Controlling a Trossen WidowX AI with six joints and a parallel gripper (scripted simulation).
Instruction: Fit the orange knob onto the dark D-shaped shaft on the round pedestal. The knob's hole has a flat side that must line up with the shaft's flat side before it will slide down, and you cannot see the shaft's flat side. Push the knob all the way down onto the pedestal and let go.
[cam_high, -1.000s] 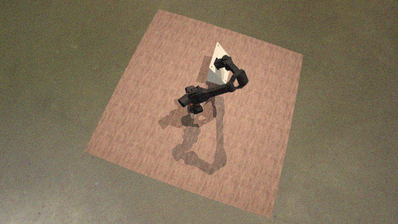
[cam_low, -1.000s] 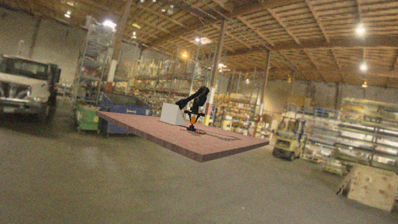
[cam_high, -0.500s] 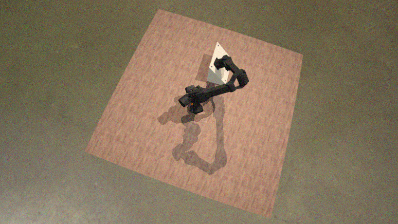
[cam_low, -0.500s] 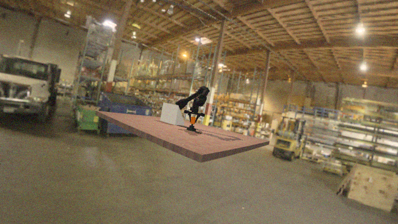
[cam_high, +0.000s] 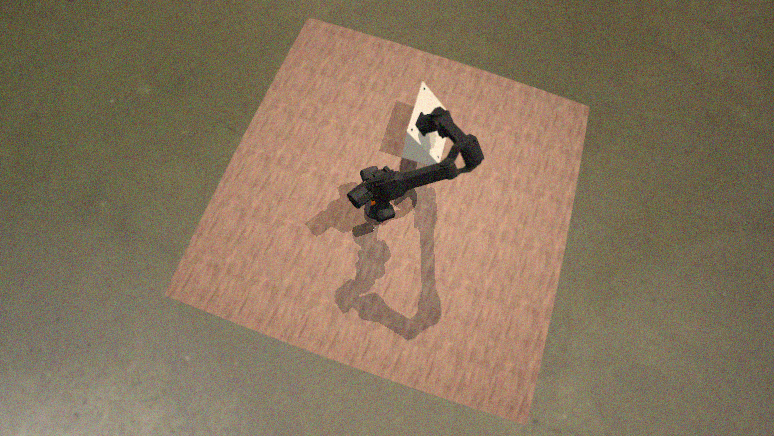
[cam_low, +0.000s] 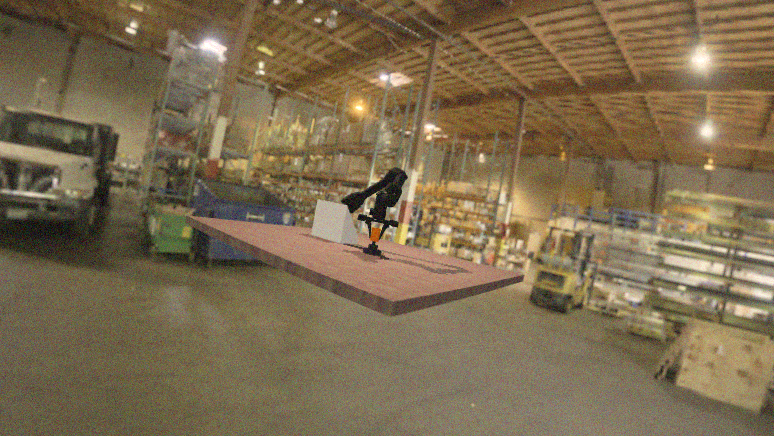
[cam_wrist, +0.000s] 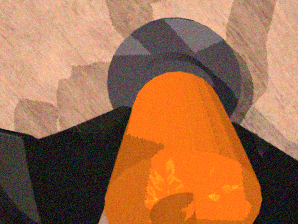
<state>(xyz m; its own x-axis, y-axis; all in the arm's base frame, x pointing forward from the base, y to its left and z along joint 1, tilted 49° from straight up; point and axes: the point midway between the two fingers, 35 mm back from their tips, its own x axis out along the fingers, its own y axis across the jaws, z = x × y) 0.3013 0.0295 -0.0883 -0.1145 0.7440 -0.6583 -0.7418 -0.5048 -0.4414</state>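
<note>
My gripper tip is now 2 cm below the orange knob. From my gripper tip the other things lie so: dark D-shaped shaft (4 cm below).
</note>
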